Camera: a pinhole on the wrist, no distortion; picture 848 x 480 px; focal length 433.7 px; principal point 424.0 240.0 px. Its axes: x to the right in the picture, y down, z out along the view. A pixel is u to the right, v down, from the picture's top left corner.
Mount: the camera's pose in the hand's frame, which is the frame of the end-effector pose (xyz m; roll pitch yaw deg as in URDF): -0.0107 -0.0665 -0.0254 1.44 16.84 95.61
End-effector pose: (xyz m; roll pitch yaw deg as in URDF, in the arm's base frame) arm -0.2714 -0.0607 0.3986 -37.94 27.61 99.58
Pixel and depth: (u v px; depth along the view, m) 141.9 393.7 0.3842
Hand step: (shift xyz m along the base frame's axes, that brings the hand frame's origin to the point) -0.1106 0.0840 0.4614
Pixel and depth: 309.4 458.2 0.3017
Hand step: -0.1206 -0.0327 0.3120
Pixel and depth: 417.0 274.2 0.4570
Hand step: -0.3107 0.0425 0.2814
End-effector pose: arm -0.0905 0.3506 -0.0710 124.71 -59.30 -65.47
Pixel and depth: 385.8 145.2 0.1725
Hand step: -0.0498 -0.1366 -0.0293
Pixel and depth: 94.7 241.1 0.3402
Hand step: -0.0283 -0.3872 -0.1888
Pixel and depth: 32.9 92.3 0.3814
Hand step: 0.0146 -0.5229 -0.1121
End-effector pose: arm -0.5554 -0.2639 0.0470 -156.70 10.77 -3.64
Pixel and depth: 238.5 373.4 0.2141
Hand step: -0.0845 0.1773 -0.1366
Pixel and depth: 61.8 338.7 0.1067
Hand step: -0.0252 0.1553 -0.0404
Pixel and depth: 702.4 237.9 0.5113
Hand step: -0.1459 -0.2081 -0.4785
